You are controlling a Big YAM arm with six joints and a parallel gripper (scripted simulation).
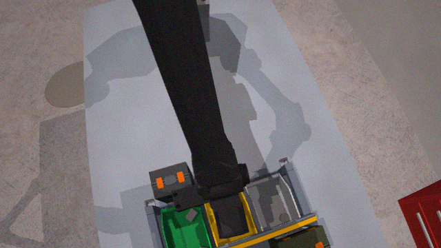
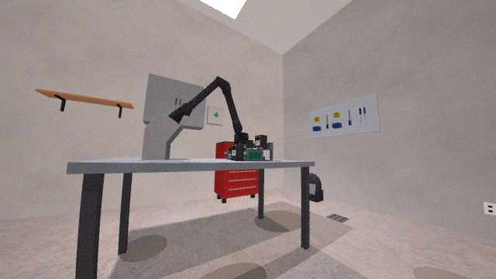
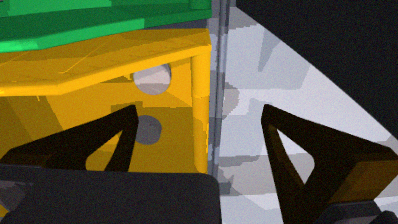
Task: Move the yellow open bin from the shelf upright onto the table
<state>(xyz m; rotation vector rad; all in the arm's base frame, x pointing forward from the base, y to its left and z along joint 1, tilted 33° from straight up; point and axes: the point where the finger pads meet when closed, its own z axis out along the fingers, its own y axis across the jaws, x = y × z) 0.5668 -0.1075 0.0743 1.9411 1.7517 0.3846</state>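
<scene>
The yellow bin is 8 cm ahead of my hand, 1 cm to the right of it and 1 cm above it. Also, from my hand: green bin (6 cm ahead, 12 cm to the right, 1 cm above); grey bin (10 cm ahead, 10 cm to the left, 1 cm above).
</scene>
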